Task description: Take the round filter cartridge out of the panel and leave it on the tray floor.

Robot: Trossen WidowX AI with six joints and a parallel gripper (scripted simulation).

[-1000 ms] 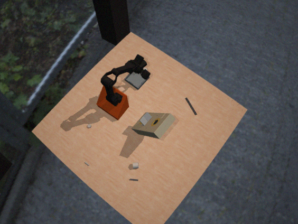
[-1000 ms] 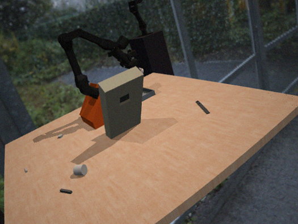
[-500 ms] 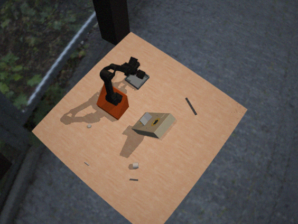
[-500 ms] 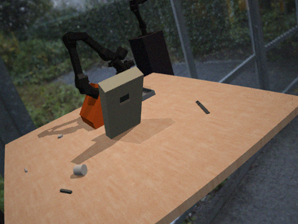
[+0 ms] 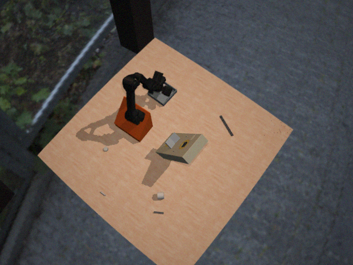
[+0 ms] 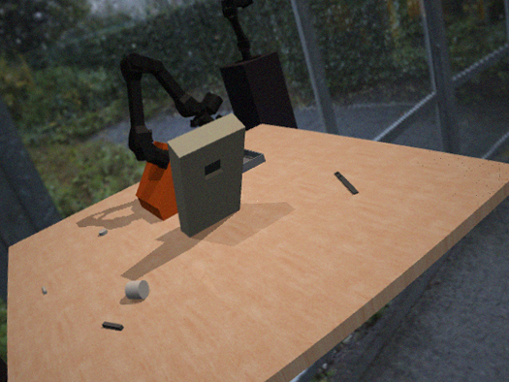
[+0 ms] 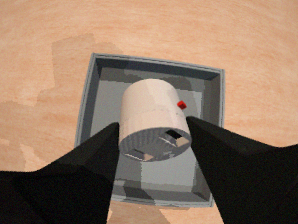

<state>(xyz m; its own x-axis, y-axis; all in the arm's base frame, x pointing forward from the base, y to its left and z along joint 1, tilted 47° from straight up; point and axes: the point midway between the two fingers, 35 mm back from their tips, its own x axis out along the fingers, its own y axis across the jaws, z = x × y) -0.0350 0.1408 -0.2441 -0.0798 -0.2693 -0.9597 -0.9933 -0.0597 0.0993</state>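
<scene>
My gripper tip is now 60 mm above the grey tray. Round my gripper tip: round filter cartridge (right at my gripper tip); beige service panel (360 mm ahead, 320 mm to the right, 90 mm above).
</scene>
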